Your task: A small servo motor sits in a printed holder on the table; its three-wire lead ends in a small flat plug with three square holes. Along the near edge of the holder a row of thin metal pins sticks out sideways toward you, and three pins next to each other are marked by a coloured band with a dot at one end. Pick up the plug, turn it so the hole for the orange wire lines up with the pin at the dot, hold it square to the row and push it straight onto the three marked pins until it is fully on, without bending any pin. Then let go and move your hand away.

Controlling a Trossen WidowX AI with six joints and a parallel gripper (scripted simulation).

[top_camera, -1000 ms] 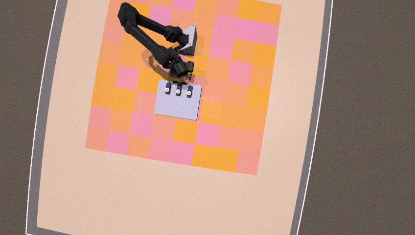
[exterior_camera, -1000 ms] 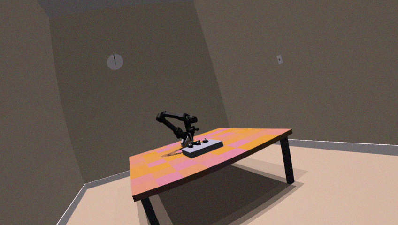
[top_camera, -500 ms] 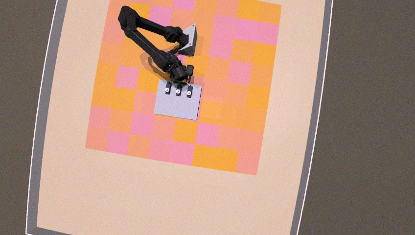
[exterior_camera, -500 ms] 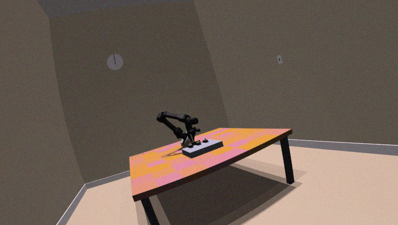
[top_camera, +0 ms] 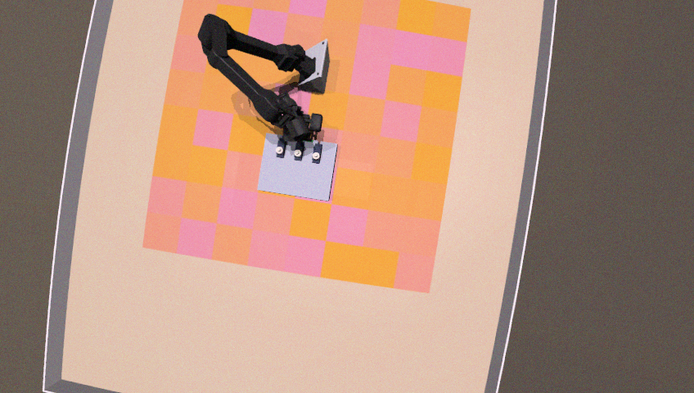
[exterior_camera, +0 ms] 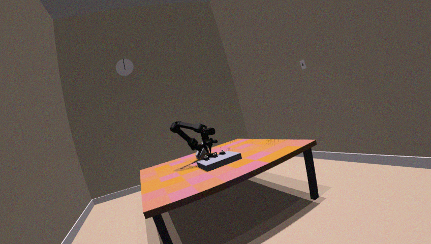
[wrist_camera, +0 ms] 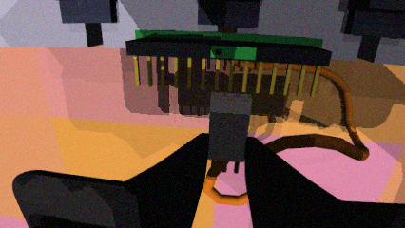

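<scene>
The green band is 40 mm ahead of my gripper tip and 10 mm to the right of it. Also, from my gripper tip: grey printed holder 200 mm ahead, 50 mm below, 30 mm to the right; then black header strip 40 mm ahead, 10 mm below; then dot 40 mm ahead.
</scene>
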